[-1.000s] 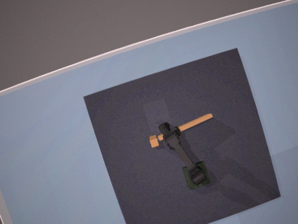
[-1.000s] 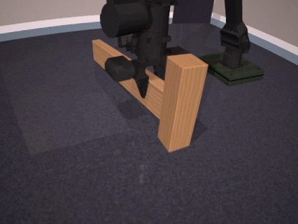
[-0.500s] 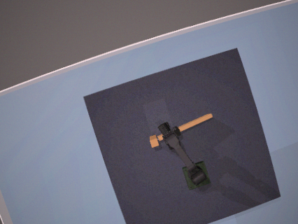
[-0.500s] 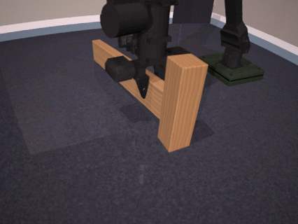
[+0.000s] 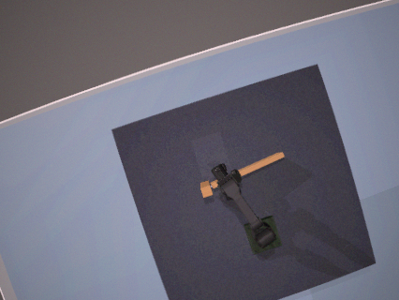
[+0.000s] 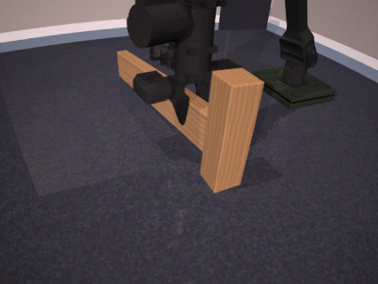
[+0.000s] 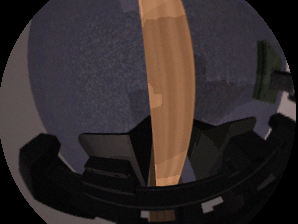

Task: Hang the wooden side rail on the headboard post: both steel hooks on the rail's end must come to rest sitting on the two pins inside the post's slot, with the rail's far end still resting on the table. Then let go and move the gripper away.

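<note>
Right now the headboard post is 11 cm to the left of my gripper tip, 4 cm above it and 1 cm ahead of it.
</note>
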